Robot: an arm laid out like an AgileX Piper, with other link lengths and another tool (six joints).
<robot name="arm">
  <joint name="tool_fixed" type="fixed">
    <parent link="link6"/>
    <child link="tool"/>
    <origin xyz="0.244 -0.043 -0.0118" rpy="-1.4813 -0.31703 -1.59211"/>
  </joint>
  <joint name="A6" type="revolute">
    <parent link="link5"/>
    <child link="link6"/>
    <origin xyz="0.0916 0 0.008" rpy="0 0 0"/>
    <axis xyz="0.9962 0 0.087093"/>
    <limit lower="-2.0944" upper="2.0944"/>
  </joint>
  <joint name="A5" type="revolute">
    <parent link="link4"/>
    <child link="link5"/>
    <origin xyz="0 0 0" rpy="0 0 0"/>
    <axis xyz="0 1 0"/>
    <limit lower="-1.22" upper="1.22"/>
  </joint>
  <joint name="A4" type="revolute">
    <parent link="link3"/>
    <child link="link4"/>
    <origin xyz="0.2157 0 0.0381" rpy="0 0 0"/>
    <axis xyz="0.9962 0 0.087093"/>
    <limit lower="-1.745" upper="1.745"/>
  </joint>
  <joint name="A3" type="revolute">
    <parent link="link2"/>
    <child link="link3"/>
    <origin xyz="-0.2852 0 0.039" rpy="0 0 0"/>
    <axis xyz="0 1 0"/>
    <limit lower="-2.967" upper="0"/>
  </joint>
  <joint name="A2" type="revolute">
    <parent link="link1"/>
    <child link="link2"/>
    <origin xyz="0 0 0" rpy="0 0 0"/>
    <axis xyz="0 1 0"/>
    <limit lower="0" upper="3.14"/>
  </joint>
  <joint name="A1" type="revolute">
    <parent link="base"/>
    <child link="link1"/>
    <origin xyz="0 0 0.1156" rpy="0 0 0"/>
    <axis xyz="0 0 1"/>
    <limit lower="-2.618" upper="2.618"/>
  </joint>
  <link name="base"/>
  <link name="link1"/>
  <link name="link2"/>
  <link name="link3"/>
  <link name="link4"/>
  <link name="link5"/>
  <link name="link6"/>
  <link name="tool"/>
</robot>
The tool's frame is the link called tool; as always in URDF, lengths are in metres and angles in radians.
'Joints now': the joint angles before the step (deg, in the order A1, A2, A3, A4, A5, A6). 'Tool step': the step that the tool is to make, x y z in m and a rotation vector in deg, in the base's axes. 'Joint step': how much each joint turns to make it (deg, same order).
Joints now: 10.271 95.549 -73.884 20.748 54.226 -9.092
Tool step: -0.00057 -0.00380 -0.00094 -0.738 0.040 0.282
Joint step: 0.000 -0.001 0.001 -0.769 0.183 -0.001
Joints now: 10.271 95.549 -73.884 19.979 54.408 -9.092
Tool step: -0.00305 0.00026 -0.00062 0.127 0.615 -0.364
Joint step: 0.000 -0.001 0.001 0.000 0.452 0.568
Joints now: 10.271 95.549 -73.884 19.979 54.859 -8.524
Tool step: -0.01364 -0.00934 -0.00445 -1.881 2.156 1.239
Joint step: 0.000 0.000 -0.001 -1.813 2.573 0.095
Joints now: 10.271 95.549 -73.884 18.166 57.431 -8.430
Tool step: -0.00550 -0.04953 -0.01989 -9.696 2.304 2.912
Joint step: 0.504 2.524 0.000 -9.936 1.359 0.995
